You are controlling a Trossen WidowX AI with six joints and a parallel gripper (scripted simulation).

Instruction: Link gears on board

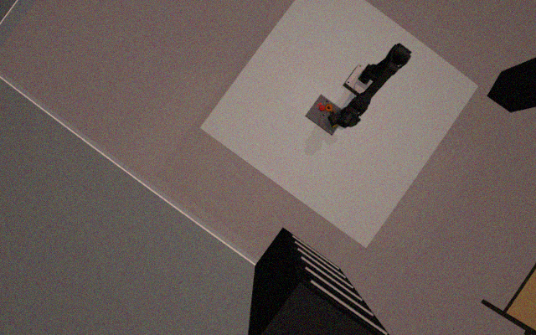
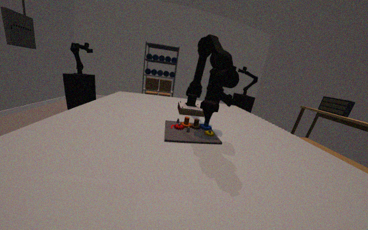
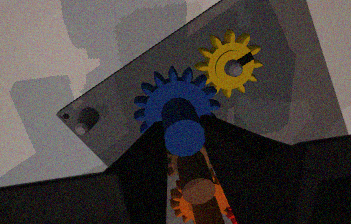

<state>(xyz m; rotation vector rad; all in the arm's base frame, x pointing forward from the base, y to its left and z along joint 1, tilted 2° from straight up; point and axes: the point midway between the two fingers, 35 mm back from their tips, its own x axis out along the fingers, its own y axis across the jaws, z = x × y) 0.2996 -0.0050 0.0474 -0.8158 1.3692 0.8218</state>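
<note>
Right now the blue gear is 10 mm below my gripper tip. Also, from my gripper tip: brown gear: 40 mm to the right, 20 mm below, 20 mm behind; then orange gear: 80 mm to the right, 30 mm behind, 20 mm below; then yellow gear: 40 mm ahead, 30 mm below.
</note>
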